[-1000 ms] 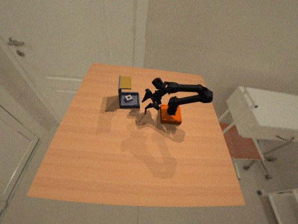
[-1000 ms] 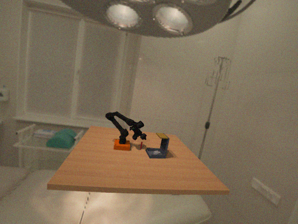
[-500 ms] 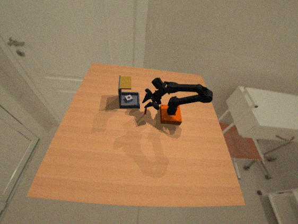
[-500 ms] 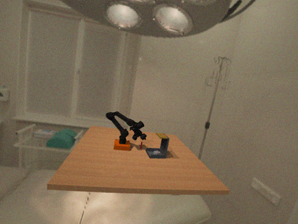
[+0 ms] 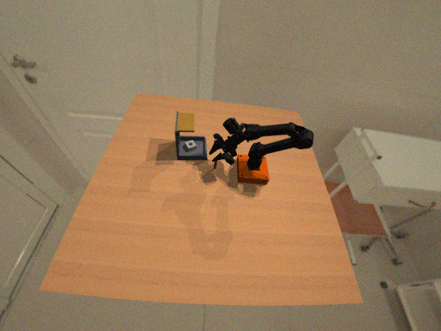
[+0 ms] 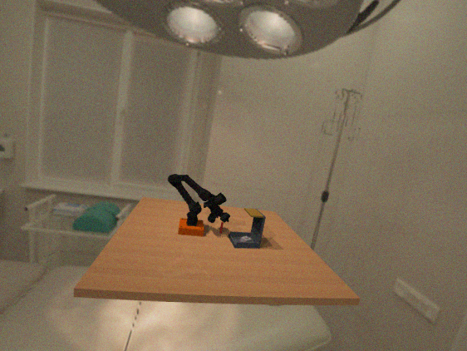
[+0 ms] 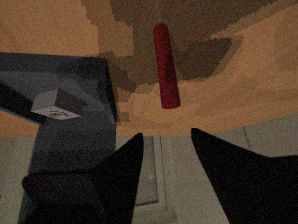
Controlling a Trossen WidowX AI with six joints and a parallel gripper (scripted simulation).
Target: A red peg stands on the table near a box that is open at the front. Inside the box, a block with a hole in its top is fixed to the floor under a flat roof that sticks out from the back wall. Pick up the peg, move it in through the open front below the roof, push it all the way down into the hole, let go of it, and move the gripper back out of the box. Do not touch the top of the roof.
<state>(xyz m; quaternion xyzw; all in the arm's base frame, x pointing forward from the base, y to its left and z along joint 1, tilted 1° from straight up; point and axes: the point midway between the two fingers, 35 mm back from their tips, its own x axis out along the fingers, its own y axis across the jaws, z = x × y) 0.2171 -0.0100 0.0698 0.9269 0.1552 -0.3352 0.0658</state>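
Right now the red peg is 6 cm below my gripper tip, 3 cm behind it and 1 cm to the right of it. Round my gripper tip: yellow roof (14 cm ahead, 13 cm to the right, 12 cm above).
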